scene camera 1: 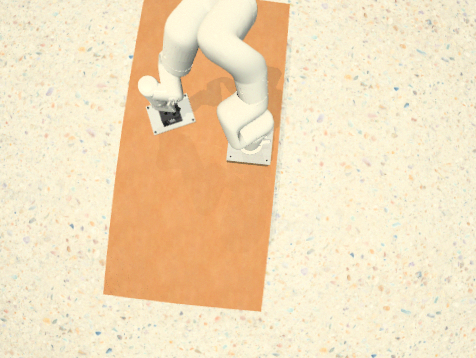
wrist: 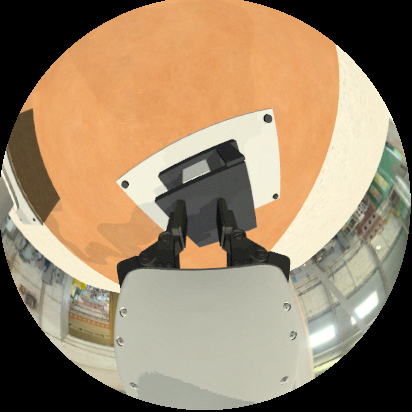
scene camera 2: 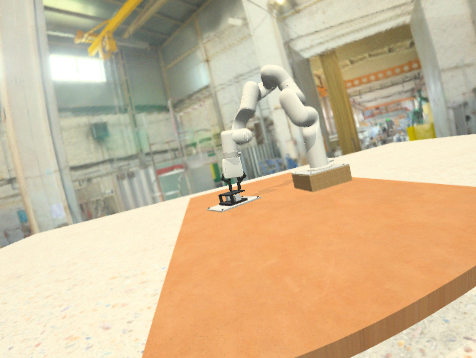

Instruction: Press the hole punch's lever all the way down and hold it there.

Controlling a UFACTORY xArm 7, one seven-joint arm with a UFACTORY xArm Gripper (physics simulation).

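Frame: origin at the arm's base, x ahead, y left, z up, level; centimetres.
Seen in the pictures: gripper, fingertip midpoint: (scene camera 1: pixel 170 112) (wrist: pixel 201 209) (scene camera 2: pixel 235 191); arm's base, origin of the base link: (scene camera 2: pixel 319 168).
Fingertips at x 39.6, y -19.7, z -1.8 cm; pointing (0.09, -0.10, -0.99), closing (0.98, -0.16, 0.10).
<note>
Offsets run from my fingertips to a thing's top centre. Level surfaces: height alone.
The hole punch @(dx +1.9, dy -1.9, dz -0.1 cm) (scene camera 1: pixel 171 119) (scene camera 2: pixel 228 202) is black and sits on a white base plate (scene camera 1: pixel 188 111) (scene camera 2: pixel 214 208) (wrist: pixel 262 150) with dark bolts at its corners. Its lever @(dx +1.5, dy -2.0, dz -0.1 cm) (wrist: pixel 237 187) is a broad dark plate on top; in scene camera 2 a gap shows between it and the punch's base. My gripper (scene camera 2: pixel 235 189) (wrist: pixel 201 209) points down, its two fingers apart, with their tips at the top of the lever. The lever's surface shows between them in the wrist view, and nothing is gripped. The exact contact is hard to tell. In scene camera 1 the arm hides the fingers.
The orange table top @(dz -6.5 cm) (scene camera 1: pixel 190 225) (scene camera 2: pixel 310 250) (wrist: pixel 165 60) carries the punch near one long edge. The arm's pedestal (scene camera 1: pixel 249 159) (scene camera 2: pixel 322 180) (wrist: pixel 35 167) stands to the side of the punch. The speckled floor (scene camera 1: pixel 375 200) lies around the table.
</note>
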